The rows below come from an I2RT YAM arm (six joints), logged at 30 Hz.
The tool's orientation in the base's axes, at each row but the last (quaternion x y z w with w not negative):
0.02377, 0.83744, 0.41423, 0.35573
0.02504, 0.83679, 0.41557, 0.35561
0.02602, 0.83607, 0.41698, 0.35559
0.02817, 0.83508, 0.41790, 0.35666
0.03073, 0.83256, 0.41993, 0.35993
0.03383, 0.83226, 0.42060, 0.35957
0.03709, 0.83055, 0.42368, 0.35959
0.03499, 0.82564, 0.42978, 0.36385
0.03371, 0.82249, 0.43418, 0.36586
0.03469, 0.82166, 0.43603, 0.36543
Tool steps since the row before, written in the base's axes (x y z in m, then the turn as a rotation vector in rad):
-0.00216, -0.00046, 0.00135, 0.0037, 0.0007, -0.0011
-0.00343, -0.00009, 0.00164, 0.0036, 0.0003, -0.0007
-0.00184, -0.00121, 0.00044, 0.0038, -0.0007, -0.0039
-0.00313, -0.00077, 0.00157, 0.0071, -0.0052, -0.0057
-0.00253, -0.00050, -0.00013, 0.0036, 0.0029, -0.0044
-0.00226, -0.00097, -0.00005, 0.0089, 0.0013, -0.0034
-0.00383, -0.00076, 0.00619, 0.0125, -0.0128, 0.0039
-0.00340, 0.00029, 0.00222, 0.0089, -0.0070, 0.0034
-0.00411, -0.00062, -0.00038, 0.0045, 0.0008, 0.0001
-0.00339, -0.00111, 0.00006, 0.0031, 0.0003, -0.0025
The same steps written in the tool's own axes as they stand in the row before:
0.00068, 0.00121, -0.00219, -0.0019, -0.0013, 0.0032
0.00159, 0.00198, -0.00283, -0.0022, -0.0012, 0.0027
0.00071, -0.00001, -0.00213, -0.0008, -0.0042, 0.0034
0.00116, 0.00141, -0.00308, -0.0038, -0.0093, 0.0031
0.00177, 0.00022, -0.00187, 0.0009, -0.0022, 0.0059
0.00135, -0.00010, -0.00205, -0.0042, -0.0038, 0.0078
-0.00095, 0.00497, -0.00529, -0.0161, -0.0084, -0.0023
0.00133, 0.00268, -0.00276, -0.0111, -0.0042, -0.0004
0.00299, 0.00041, -0.00289, -0.0030, -0.0006, 0.0034
0.00203, 0.00025, -0.00293, -0.0007, -0.0025, 0.0030

